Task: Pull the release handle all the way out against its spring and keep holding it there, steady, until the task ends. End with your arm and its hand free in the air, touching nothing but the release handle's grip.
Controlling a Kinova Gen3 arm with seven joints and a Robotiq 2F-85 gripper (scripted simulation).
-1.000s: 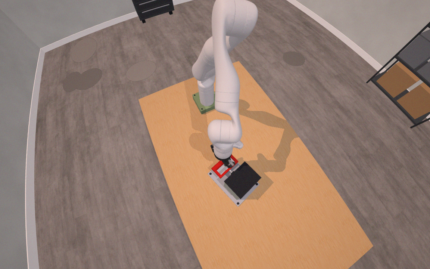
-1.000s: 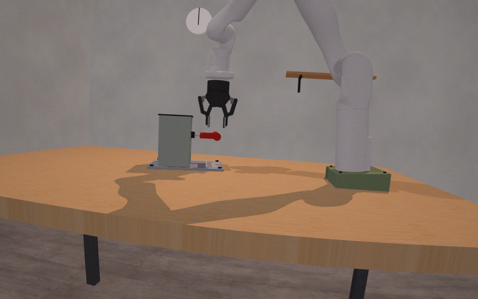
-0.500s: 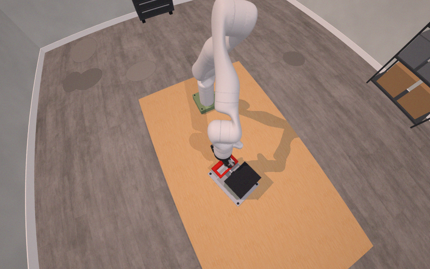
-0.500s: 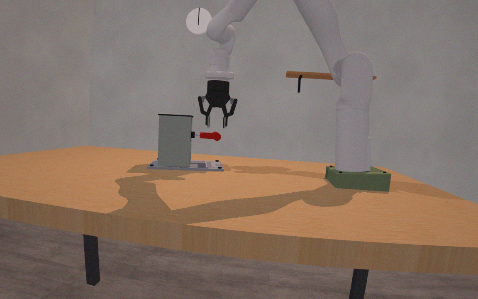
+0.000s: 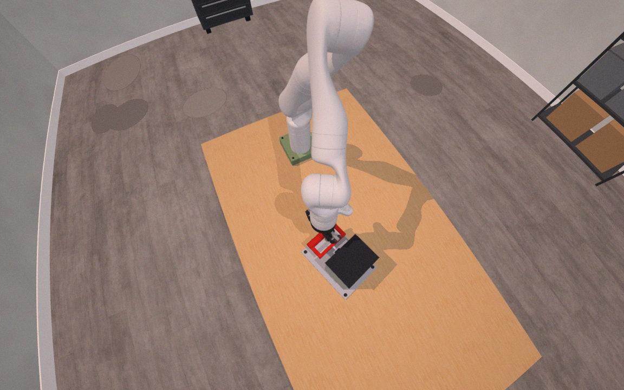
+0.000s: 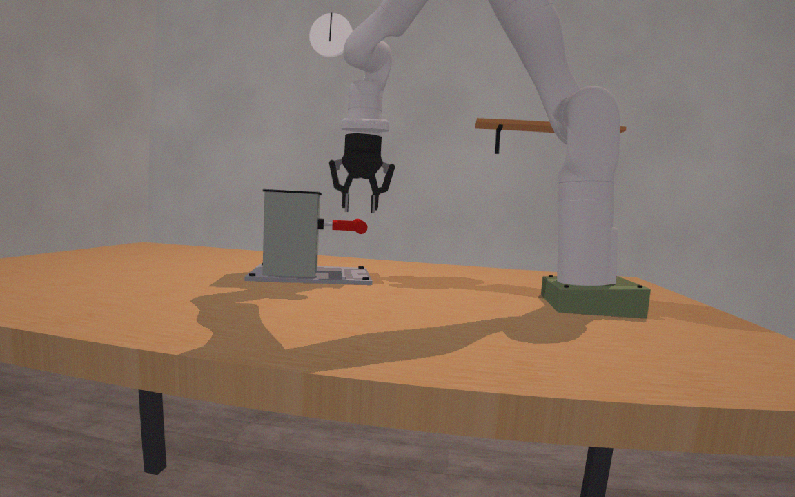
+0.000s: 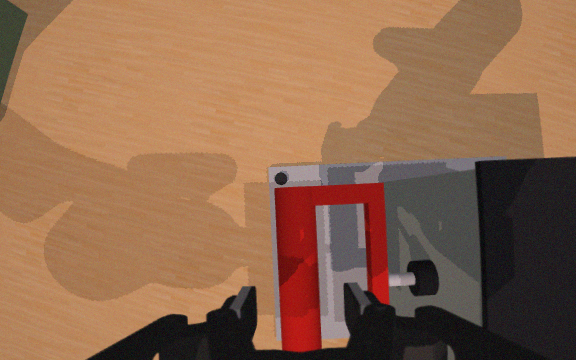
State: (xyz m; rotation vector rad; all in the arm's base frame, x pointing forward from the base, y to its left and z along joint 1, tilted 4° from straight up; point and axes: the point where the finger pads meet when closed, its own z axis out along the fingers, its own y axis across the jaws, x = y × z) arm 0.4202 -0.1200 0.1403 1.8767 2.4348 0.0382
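The red release handle is 5 cm ahead of my hand, 2 cm to the left of it and 4 cm below it. From my hand the other things lie so: baseplate (9 cm ahead, 3 cm to the left, 14 cm below).
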